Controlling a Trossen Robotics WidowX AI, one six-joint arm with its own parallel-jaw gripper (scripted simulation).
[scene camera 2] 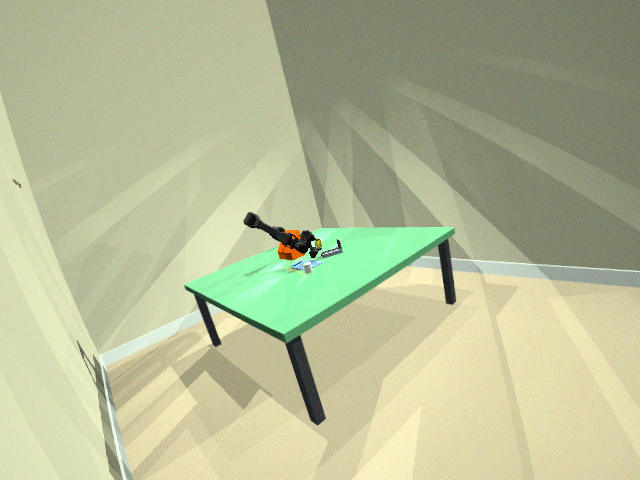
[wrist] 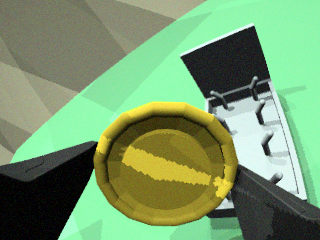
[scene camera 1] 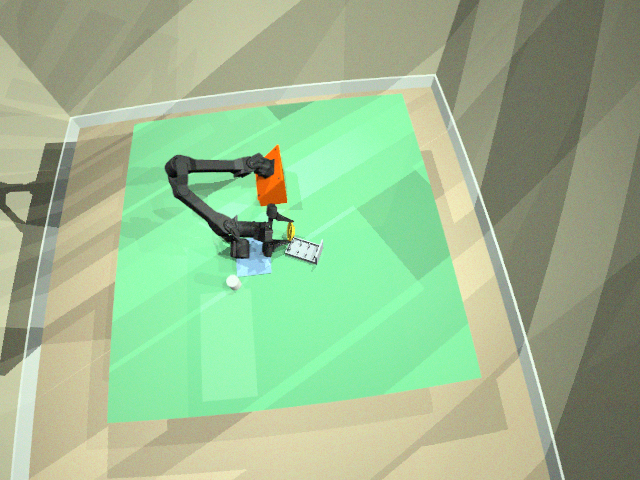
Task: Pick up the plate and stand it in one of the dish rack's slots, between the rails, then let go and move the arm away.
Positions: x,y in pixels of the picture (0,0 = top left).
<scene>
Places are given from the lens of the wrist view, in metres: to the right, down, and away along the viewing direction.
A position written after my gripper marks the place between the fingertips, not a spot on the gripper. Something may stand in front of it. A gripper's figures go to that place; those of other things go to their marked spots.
my gripper (wrist: 166,161): 0.00, 0.02, 0.10
yellow plate (wrist: 164,163): 0.00, 0.02, 0.09
grey dish rack (wrist: 233,76): 0.07, -0.04, 0.18
The marked spots on the yellow plate and the grey dish rack are 0.13 m apart.
</scene>
